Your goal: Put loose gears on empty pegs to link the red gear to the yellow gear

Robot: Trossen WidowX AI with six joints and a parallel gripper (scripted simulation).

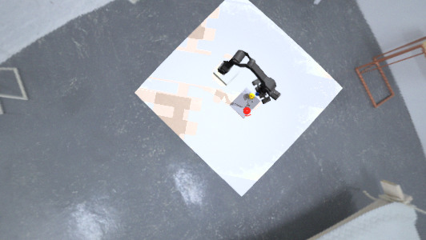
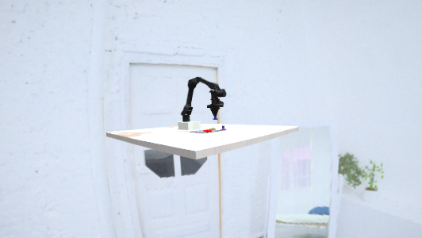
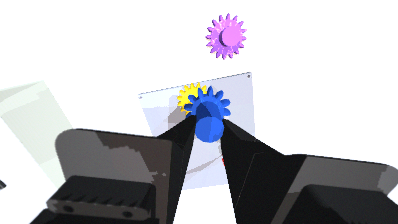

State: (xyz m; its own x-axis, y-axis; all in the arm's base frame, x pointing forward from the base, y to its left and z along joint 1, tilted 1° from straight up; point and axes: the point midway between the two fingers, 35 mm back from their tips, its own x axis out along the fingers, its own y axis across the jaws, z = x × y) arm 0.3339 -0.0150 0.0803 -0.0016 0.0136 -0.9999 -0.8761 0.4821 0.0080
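My gripper tip is now 140 mm to the left of the red gear, 100 mm above it and 20 mm short of it. The rest, counted from my gripper tip: blue gear 10 mm below; then yellow gear 100 mm below, 20 mm to the right, 20 mm behind; then purple gear 100 mm below, 50 mm to the left, 50 mm ahead.
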